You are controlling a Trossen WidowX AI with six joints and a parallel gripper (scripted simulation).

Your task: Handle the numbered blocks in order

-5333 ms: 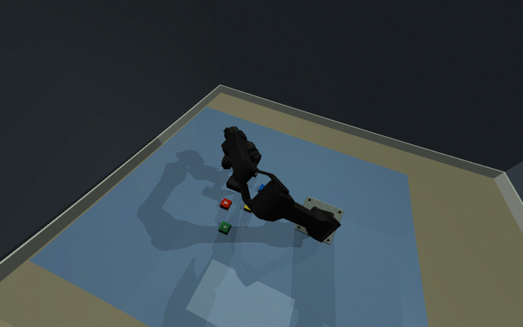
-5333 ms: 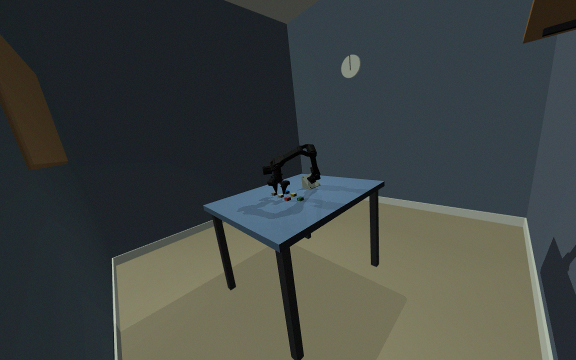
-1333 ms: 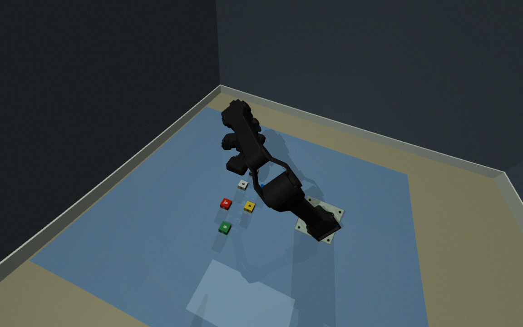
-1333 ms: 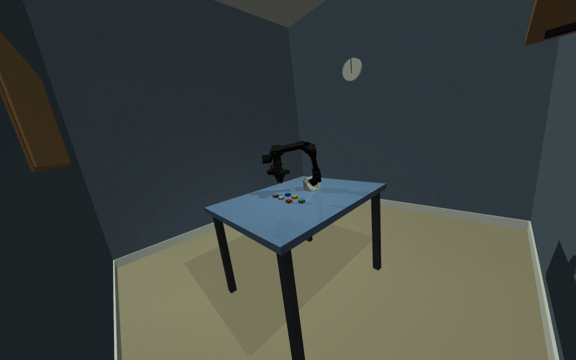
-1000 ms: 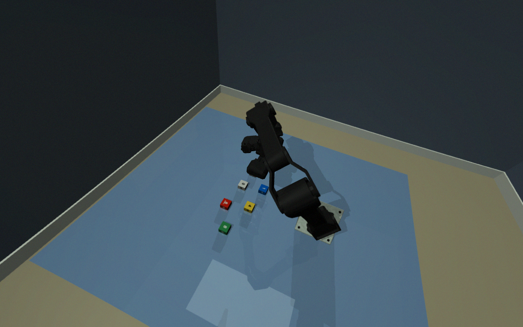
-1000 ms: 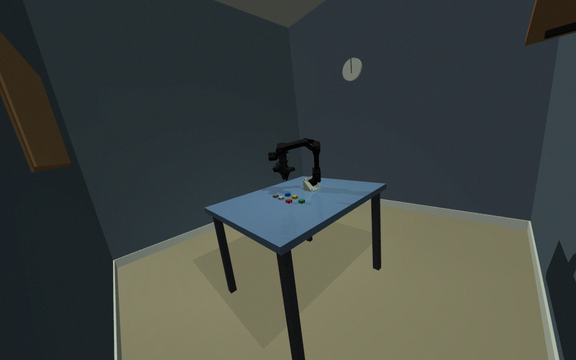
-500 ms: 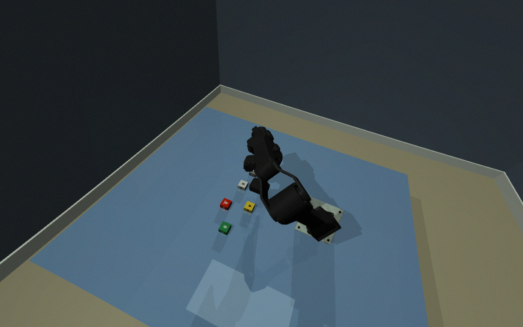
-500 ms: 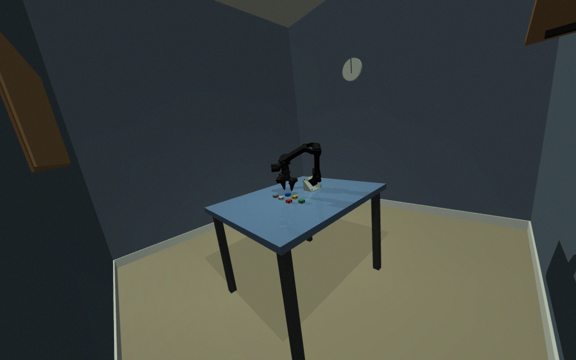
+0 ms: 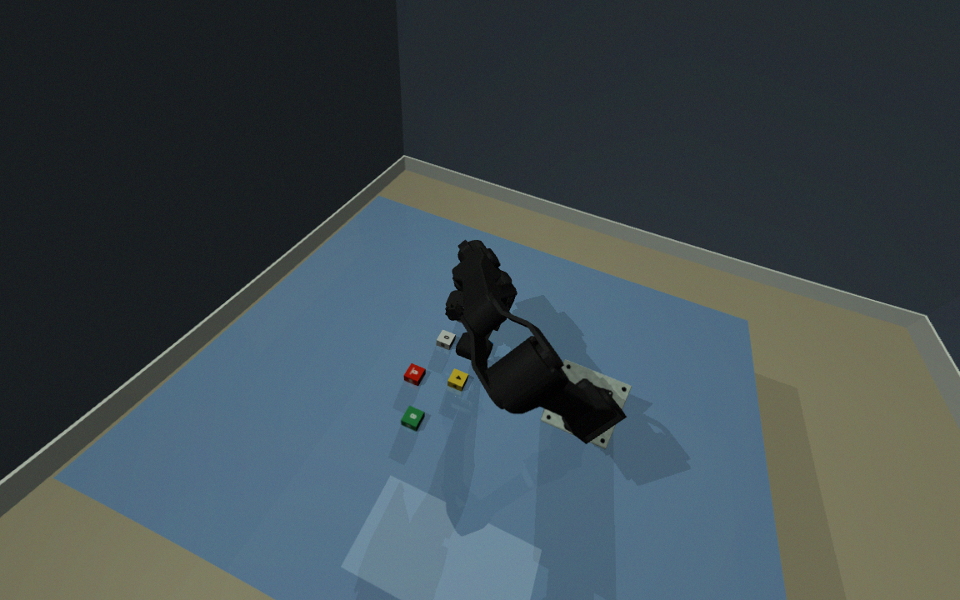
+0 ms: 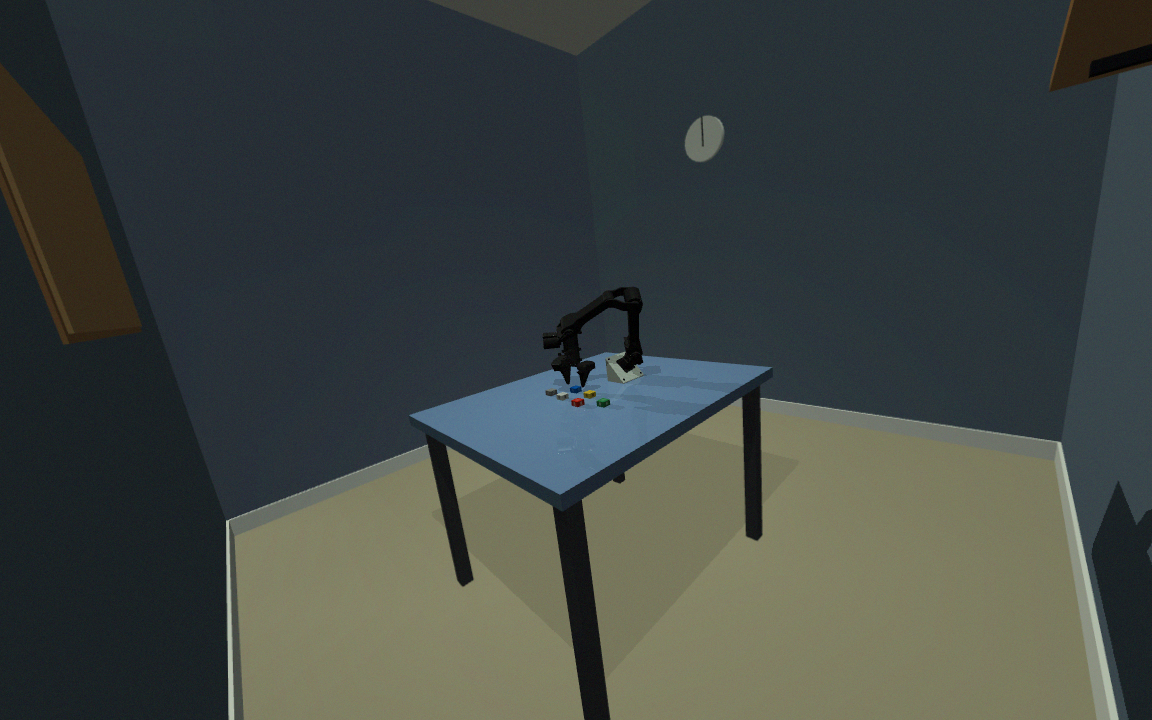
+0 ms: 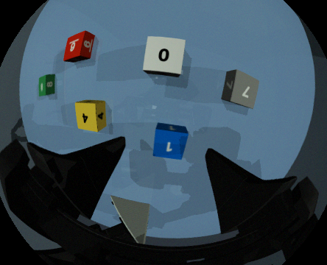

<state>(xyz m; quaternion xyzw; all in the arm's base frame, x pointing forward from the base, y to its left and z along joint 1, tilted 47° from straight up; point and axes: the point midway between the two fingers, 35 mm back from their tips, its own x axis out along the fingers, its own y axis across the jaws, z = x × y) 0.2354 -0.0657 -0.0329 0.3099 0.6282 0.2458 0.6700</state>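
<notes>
My gripper tip is now 2 cm above the blue block. From my gripper tip the other things lie so: yellow block: 9 cm to the left, 2 cm below, 2 cm ahead; grey block: 7 cm to the right, 6 cm ahead, 2 cm below; white block: 8 cm ahead, 2 cm below, 1 cm to the left.
</notes>
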